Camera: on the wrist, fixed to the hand. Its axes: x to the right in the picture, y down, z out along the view.
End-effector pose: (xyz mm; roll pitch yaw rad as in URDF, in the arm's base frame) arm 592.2 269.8 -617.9 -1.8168 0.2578 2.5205
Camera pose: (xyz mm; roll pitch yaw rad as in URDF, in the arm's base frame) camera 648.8 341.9 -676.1 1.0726 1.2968 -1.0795
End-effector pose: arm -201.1 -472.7 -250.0 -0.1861 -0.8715 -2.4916
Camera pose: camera -222.3 -567.6 -298.3 -0.9347 -0.1238 -0.7894
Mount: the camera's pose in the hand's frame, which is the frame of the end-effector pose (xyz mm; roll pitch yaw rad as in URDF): 10.9 77.9 -74.8 -0.0519 -0.3660 1.5592
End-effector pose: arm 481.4 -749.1 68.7 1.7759 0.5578 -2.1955
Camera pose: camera 494.2 -829.4 140.6 2.2216 -0.7867 -3.0672
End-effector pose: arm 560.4 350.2 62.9 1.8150 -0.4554 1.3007
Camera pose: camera 500.2 334.3 151.8 -2.4995 -0.8341 -0.8193
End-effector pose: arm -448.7 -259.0 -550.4 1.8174 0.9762 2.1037
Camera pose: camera -537.4 -214.0 -506.9 1.8836 -0.4660 1.4045
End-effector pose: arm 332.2 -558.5 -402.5 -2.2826 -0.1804 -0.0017
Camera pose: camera 344.6 -666.0 -410.5 -2.6810 1.1772 -1.0855
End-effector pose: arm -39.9 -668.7 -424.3 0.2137 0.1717 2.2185
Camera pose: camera -113.9 -723.3 -481.9 0.1551 -0.5679 -2.6179
